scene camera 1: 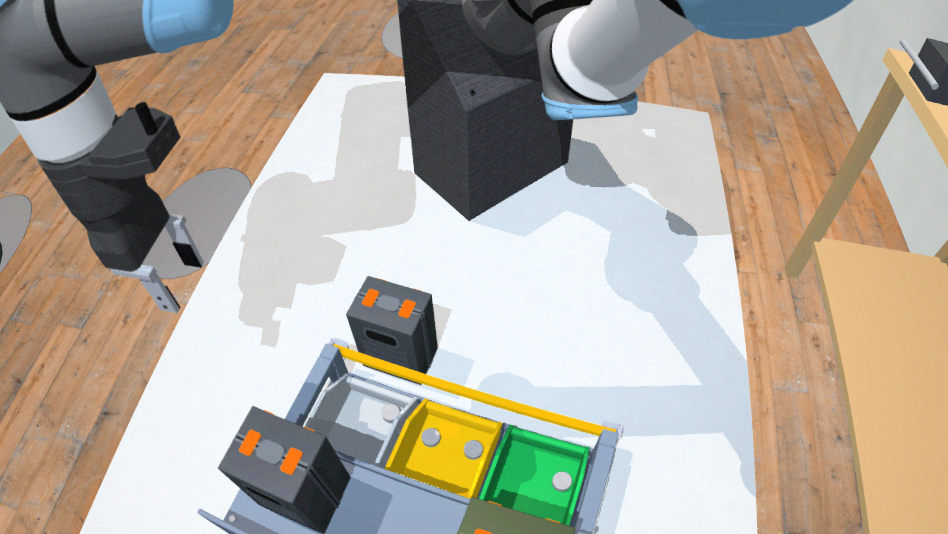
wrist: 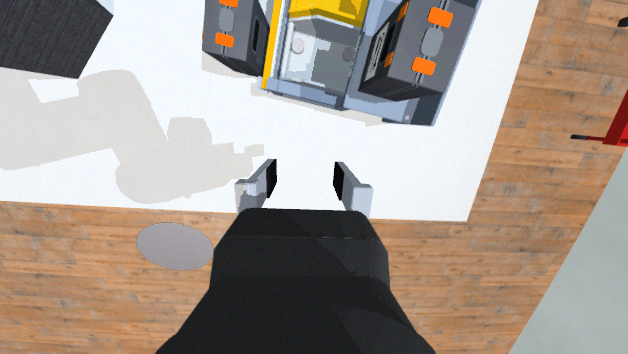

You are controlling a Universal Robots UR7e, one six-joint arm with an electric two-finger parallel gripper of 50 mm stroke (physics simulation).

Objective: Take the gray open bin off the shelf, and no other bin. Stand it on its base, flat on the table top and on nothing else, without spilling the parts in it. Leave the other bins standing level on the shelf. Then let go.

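Note:
The gray open bin stands in the shelf, at the row's left end in the scene view. Two round parts show in it in the wrist view. The yellow bin is beside it, with two round parts in the scene view, and the green bin with one is at the other end. My gripper is open and empty, high up and off to the side of the shelf's gray-bin end. The gray bin's underside is hidden.
A yellow bar runs along the shelf's edge by the bins. One dark case stands on the shelf, another beyond the bar. An olive case shows partly. A dark pedestal stands farther back.

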